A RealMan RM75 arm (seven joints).
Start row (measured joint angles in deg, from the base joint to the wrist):
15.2 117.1 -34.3 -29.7 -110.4 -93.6 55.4
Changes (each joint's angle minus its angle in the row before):
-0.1 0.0 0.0 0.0 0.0 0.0 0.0
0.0 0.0 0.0 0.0 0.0 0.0 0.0
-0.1 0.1 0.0 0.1 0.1 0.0 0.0
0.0 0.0 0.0 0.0 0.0 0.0 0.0
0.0 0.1 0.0 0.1 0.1 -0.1 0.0
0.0 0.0 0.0 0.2 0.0 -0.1 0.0
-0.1 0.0 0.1 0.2 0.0 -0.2 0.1
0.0 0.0 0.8 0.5 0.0 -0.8 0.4
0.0 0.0 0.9 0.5 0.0 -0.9 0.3
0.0 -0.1 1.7 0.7 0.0 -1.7 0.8
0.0 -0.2 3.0 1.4 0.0 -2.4 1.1
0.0 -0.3 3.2 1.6 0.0 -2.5 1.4
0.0 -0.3 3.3 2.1 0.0 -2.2 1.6
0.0 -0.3 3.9 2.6 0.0 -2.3 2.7
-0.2 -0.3 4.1 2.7 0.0 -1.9 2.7
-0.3 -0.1 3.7 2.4 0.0 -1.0 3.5
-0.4 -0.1 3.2 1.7 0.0 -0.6 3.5
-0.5 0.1 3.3 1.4 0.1 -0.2 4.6
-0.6 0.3 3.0 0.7 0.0 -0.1 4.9
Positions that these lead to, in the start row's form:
15.1 117.1 -34.3 -29.7 -110.4 -93.6 55.4
15.1 117.1 -34.3 -29.7 -110.4 -93.6 55.4
15.0 117.2 -34.3 -29.6 -110.3 -93.6 55.4
15.0 117.2 -34.3 -29.6 -110.3 -93.6 55.4
15.0 117.3 -34.3 -29.5 -110.2 -93.7 55.4
15.0 117.3 -34.3 -29.3 -110.2 -93.8 55.4
14.9 117.3 -34.2 -29.1 -110.2 -94.0 55.5
14.9 117.3 -33.4 -28.6 -110.2 -94.8 55.9
14.9 117.3 -32.5 -28.1 -110.2 -95.7 56.2
14.9 117.2 -30.8 -27.4 -110.2 -97.4 57.0
14.9 117.0 -27.8 -26.0 -110.2 -99.8 58.1
14.9 116.7 -24.6 -24.4 -110.2 -102.3 59.5
14.9 116.4 -21.3 -22.3 -110.2 -104.5 61.1
14.9 116.1 -17.4 -19.7 -110.2 -106.8 63.8
14.7 115.8 -13.3 -17.0 -110.2 -108.7 66.5
14.4 115.7 -9.6 -14.6 -110.2 -109.7 70.0
14.0 115.6 -6.4 -12.9 -110.2 -110.3 73.5
13.5 115.7 -3.1 -11.5 -110.1 -110.5 78.1
12.9 116.0 -0.1 -10.8 -110.1 -110.6 83.0

